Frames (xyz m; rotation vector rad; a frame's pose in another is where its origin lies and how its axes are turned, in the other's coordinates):
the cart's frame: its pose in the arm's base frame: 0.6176 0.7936 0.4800 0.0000 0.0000 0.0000
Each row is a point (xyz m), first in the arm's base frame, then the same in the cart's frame.
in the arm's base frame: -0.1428 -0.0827 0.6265
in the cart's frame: -0.7604 -0.8763 0.1465
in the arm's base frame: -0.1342 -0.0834 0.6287
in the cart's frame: -0.7518 -0.8770 0.1487
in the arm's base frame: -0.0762 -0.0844 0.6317
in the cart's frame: -0.6938 -0.8780 0.1517
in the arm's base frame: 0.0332 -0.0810 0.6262
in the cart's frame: -0.5844 -0.8746 0.1462
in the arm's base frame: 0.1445 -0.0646 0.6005
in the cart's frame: -0.4731 -0.8582 0.1205
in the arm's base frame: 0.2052 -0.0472 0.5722
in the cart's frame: -0.4124 -0.8408 0.0922
